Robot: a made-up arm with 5 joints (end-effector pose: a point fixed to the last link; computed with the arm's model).
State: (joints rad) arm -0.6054 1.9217 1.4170 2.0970 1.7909
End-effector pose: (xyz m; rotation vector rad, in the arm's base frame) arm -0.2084 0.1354 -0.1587 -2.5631 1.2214 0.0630
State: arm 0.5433 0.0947 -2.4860 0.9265 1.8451
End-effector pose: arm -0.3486 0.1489 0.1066 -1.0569 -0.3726 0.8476
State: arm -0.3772 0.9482 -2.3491 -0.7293 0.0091
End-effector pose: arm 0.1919 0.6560 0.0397 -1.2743 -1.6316 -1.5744
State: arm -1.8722 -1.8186 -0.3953 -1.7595 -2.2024
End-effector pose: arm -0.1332 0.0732 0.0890 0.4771 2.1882 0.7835
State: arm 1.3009 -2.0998 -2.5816 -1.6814 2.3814
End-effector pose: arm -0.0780 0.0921 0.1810 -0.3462 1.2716 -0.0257
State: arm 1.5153 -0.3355 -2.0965 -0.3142 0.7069
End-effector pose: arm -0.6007 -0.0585 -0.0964 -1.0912 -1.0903 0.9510
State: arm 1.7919 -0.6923 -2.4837 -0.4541 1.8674
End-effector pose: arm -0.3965 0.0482 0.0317 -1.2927 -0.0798 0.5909
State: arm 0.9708 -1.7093 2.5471 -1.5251 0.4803
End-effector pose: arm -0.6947 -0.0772 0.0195 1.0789 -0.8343 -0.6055
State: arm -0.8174 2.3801 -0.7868 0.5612 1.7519
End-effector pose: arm -0.1828 -0.3307 0.3919 1.6437 0.9297 -1.5611
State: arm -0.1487 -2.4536 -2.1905 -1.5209 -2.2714
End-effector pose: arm -0.3078 0.2174 -0.0593 -0.8186 2.2625 1.3156
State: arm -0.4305 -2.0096 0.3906 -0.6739 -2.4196
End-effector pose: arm -0.1312 -0.0518 0.2310 -1.8157 1.7046 -1.3824
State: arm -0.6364 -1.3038 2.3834 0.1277 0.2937
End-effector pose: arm -0.0116 0.7737 0.0704 -1.1937 1.8419 0.8632
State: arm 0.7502 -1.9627 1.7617 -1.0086 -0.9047
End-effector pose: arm -0.6766 0.3939 0.0733 1.0715 -1.3071 -2.4432
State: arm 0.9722 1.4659 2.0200 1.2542 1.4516
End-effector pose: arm -0.2183 -0.3436 -0.0421 2.5462 0.4769 -0.3539
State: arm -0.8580 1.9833 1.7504 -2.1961 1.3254
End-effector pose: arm 0.2457 0.2548 -0.0156 -0.0506 2.3926 1.3733
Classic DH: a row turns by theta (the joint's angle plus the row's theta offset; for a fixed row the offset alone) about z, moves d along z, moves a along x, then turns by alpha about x. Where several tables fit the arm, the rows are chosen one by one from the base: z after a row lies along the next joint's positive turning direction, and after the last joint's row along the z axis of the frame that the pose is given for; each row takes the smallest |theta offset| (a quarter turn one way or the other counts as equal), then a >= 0, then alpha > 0; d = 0 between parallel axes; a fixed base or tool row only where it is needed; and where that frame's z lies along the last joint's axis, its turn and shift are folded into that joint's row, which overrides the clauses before.
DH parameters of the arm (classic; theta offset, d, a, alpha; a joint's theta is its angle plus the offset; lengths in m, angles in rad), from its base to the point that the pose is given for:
base (fixed): -1.5708 0.13 0 1.5708
joint 1: 0 0.08 -0.11 1.5708
joint 2: -1.5708 -0.01 0.11 1.5708
joint 3: -1.5708 0.09 0.08 -1.5708
joint 4: 0 0 0.22 1.5708
joint 5: -1.5708 0.04 0.01 -1.5708
tool (fixed): 3.1416 0.34 0 0

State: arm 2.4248 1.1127 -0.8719 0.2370 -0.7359
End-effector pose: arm -0.2642 -0.2810 -0.3511 1.9735 1.7302 -1.5250
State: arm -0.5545 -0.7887 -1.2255 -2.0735 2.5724
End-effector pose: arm -0.0183 0.0537 0.4167 0.7256 1.2624 -1.0751
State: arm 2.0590 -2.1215 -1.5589 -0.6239 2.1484
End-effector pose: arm -0.2172 0.2419 -0.0570 -1.9786 1.8709 0.4372
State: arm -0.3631 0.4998 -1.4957 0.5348 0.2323
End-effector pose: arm -0.5588 0.1363 0.3118 0.3668 -1.2611 -0.2267
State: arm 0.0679 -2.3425 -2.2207 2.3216 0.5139
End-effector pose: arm 0.0015 0.5008 0.3817 -0.8271 -0.1638 -1.3045
